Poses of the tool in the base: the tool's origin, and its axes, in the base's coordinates. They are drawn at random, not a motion.
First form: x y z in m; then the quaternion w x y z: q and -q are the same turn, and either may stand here.
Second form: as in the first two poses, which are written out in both.
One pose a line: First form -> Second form
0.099 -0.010 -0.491 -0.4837 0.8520 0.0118 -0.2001 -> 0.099 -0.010 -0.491 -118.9 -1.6 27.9
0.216 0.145 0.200 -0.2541 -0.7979 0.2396 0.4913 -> 0.216 0.145 0.200 124.2 -37.3 -76.5
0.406 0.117 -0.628 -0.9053 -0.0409 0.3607 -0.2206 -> 0.406 0.117 -0.628 4.8 -42.7 26.1
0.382 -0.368 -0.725 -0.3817 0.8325 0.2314 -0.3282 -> 0.382 -0.368 -0.725 -121.7 -33.8 48.0
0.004 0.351 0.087 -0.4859 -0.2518 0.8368 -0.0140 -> 0.004 0.351 0.087 35.1 -116.7 2.0
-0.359 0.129 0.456 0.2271 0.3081 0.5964 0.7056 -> -0.359 0.129 0.456 48.6 94.2 111.4
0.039 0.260 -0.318 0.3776 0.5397 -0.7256 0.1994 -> 0.039 0.260 -0.318 79.0 -106.3 29.2
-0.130 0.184 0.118 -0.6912 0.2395 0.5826 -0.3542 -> -0.130 0.184 0.118 -30.7 -74.6 45.4
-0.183 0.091 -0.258 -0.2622 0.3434 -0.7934 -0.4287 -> -0.183 0.091 -0.258 -53.2 123.0 66.5
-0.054 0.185 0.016 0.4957 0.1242 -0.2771 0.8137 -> -0.054 0.185 0.016 17.2 -38.5 113.0
